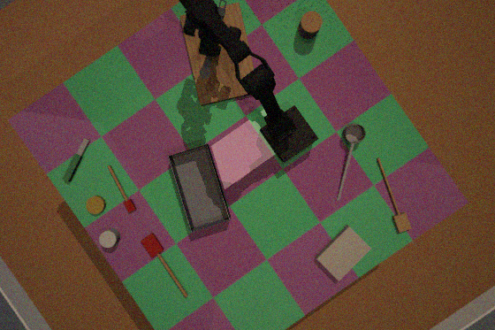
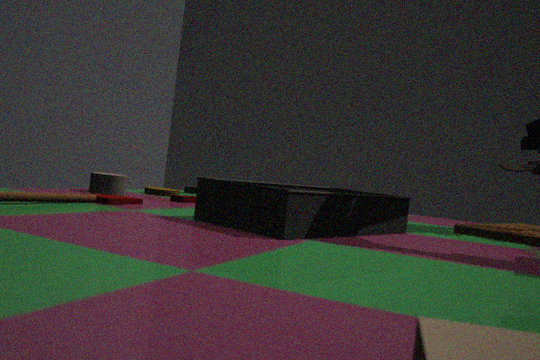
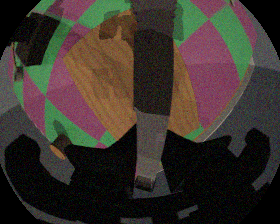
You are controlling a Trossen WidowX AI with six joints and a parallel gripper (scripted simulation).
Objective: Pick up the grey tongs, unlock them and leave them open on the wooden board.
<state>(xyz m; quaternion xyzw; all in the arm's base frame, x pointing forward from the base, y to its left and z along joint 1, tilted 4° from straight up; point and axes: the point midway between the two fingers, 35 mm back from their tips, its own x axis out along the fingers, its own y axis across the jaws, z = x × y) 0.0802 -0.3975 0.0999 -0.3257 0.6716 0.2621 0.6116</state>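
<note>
Now: gripper tip 10 cm above the wooden board, 3 cm to the right of it and 1 cm short of it. Also, from my gripper tip: roasting tin (47 cm to the left, 29 cm ahead, 8 cm below); beige block (94 cm to the left, 11 cm behind, 9 cm below); knife (68 cm ahead, 16 cm to the left, 10 cm below).
</note>
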